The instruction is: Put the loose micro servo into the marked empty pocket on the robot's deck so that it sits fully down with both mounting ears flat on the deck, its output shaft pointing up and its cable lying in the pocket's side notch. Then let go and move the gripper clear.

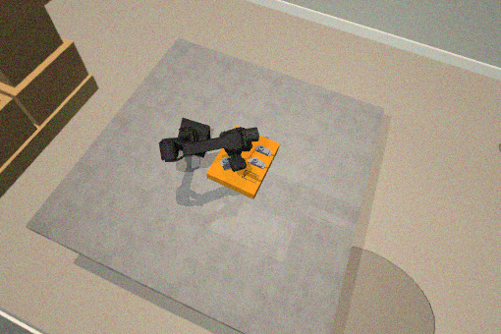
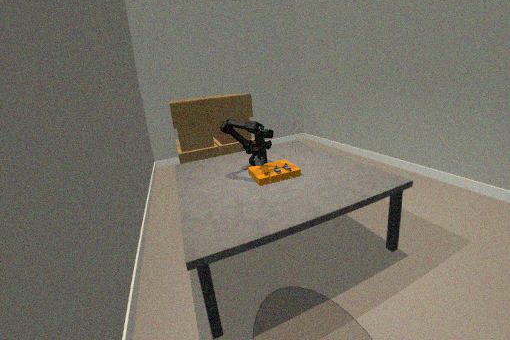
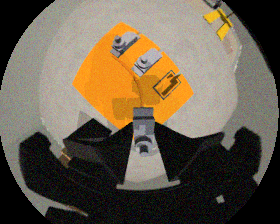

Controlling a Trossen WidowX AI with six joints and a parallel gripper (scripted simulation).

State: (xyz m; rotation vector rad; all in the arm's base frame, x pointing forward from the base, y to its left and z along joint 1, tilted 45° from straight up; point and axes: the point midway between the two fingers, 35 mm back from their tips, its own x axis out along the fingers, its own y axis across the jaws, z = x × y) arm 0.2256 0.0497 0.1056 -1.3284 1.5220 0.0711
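Right now my gripper tip is 20 mm past the orange deck, 70 mm to the right of it and 100 mm above it.
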